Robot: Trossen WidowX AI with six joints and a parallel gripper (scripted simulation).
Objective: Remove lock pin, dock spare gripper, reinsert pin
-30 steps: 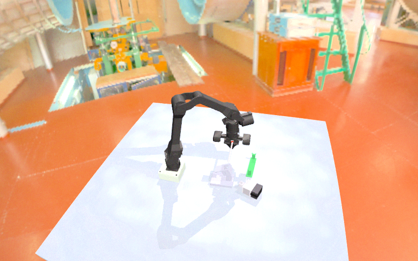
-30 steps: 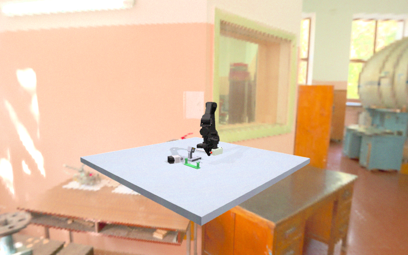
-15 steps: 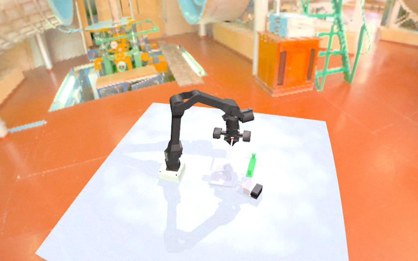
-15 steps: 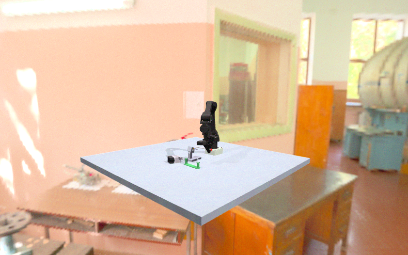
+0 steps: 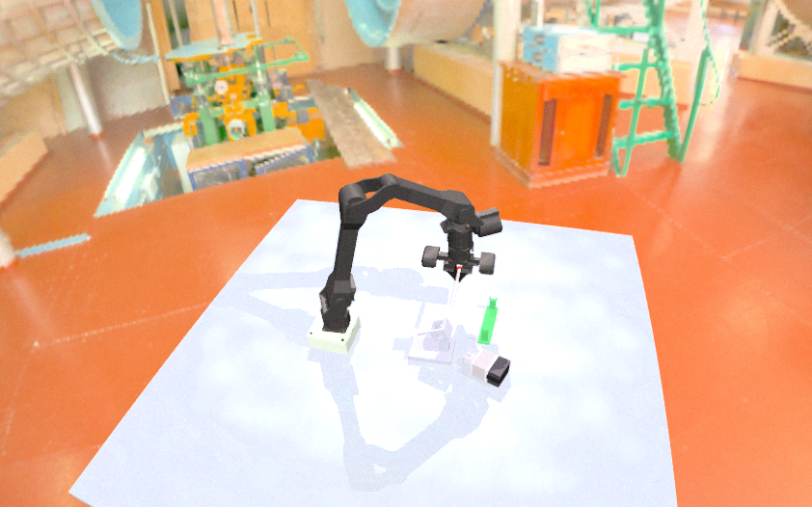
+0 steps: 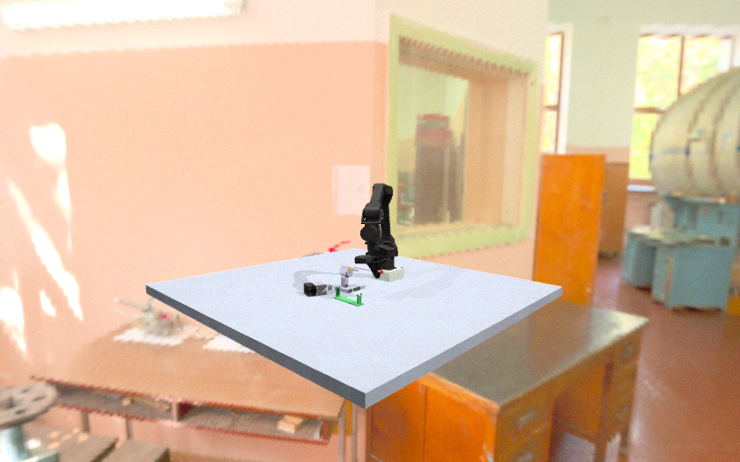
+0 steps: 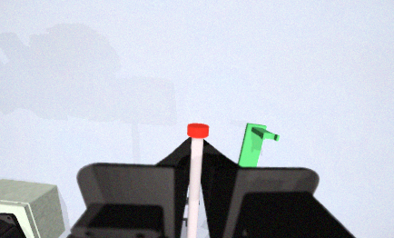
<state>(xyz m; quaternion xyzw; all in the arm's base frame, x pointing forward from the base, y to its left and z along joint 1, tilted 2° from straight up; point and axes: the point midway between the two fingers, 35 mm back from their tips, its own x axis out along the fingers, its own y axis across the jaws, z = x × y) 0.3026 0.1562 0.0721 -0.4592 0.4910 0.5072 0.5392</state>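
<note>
Now: gripper tip 90 mm short of the green cradle, 70 mm to the left of it and 60 mm above it. The rest, counted from my gripper tip: spare gripper: 230 mm to the right, 90 mm ahead, 60 mm below; then mount: 180 mm to the right, 40 mm below, 40 mm behind.
</note>
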